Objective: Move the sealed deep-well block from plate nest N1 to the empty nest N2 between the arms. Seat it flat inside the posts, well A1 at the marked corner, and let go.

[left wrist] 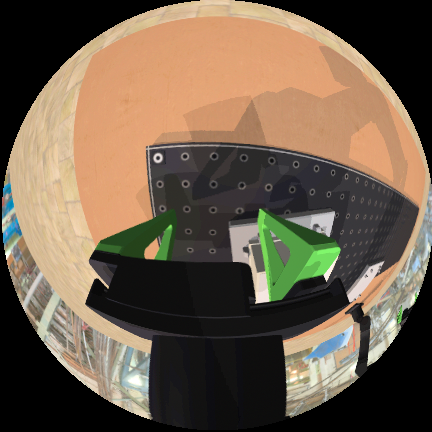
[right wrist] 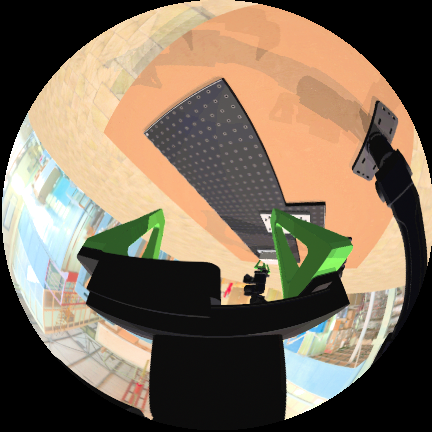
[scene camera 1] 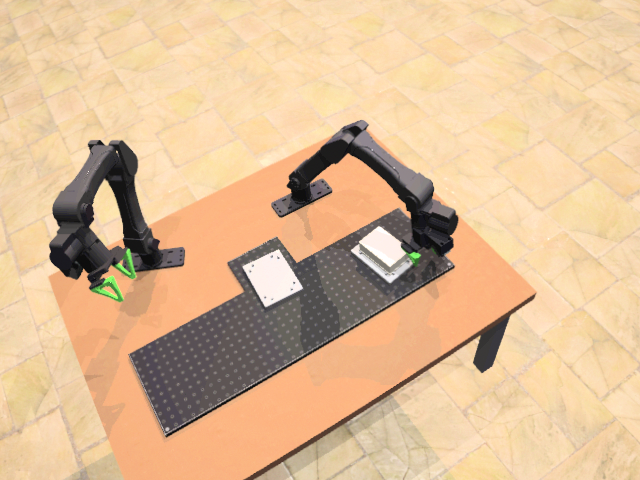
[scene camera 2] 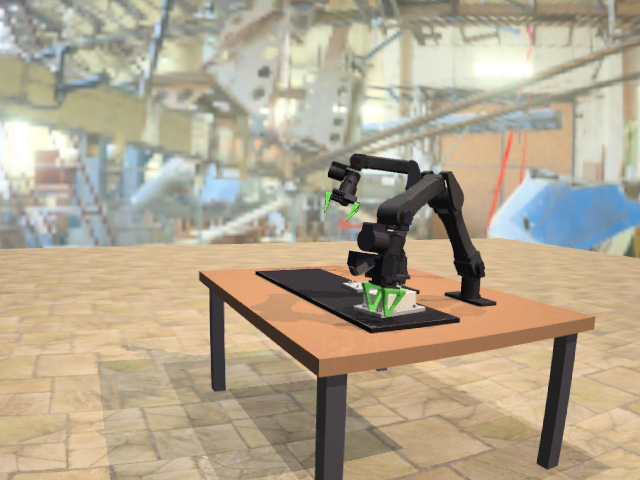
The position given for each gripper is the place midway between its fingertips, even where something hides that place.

The left gripper [scene camera 2: 379,313] is open and touches a white block [scene camera 1: 379,246]. The right gripper [scene camera 1: 128,289] is open, with nothing in its grasp. Further things: a white nest plate [scene camera 1: 272,278].
The white block shows as well in the left wrist view [left wrist: 255,257]. The left gripper also shows in the left wrist view [left wrist: 216,214].
